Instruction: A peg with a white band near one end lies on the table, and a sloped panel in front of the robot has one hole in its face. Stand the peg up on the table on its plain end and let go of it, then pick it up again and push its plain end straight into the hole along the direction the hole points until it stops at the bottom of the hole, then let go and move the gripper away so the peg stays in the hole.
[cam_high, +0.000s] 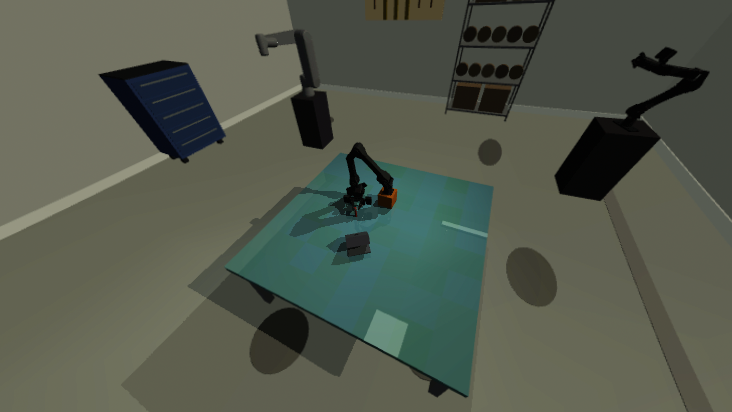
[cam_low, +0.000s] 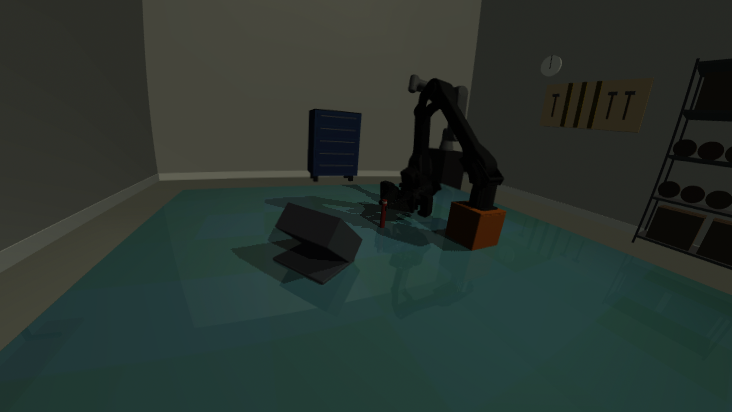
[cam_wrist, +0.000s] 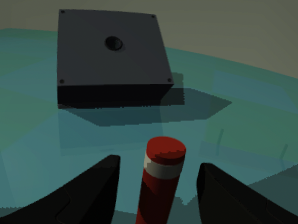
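Now: the red peg 10 mm below my gripper tip. The rest, counted from my gripper tip: dark sloped panel 210 mm ahead, 100 mm to the left, 10 mm below.
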